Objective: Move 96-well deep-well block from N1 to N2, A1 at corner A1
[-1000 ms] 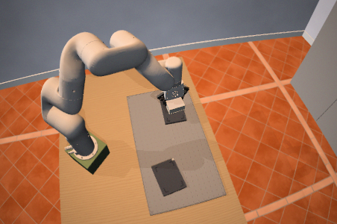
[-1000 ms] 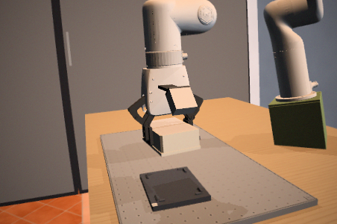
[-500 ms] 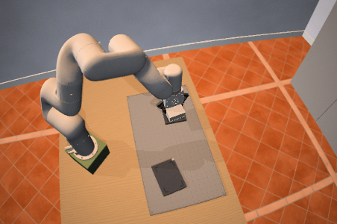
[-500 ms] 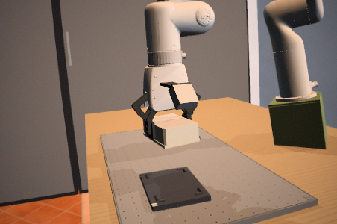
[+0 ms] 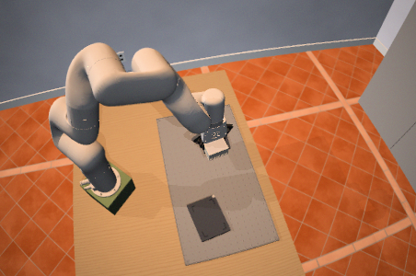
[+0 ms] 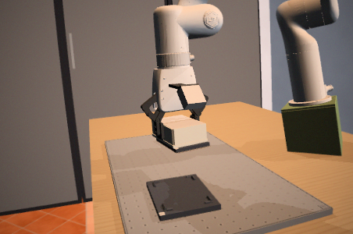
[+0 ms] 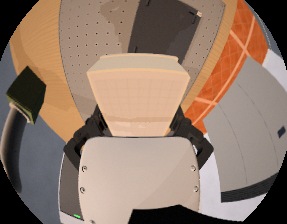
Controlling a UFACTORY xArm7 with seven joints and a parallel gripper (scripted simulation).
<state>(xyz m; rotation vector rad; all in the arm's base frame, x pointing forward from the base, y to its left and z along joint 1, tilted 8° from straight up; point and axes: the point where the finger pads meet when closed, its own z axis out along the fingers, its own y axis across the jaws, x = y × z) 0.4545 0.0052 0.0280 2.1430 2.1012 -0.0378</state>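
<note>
Now: hand 250 mm to the left of the dark plate nest N2, 130 mm past it and 110 mm above it. From my hand the other things lie so: white A1 mark (180 mm to the right, 110 mm below, 80 mm behind); dark plate nest N1 (110 mm below, 90 mm to the left, 50 mm ahead); cream deep-well block (right at my hand).
</note>
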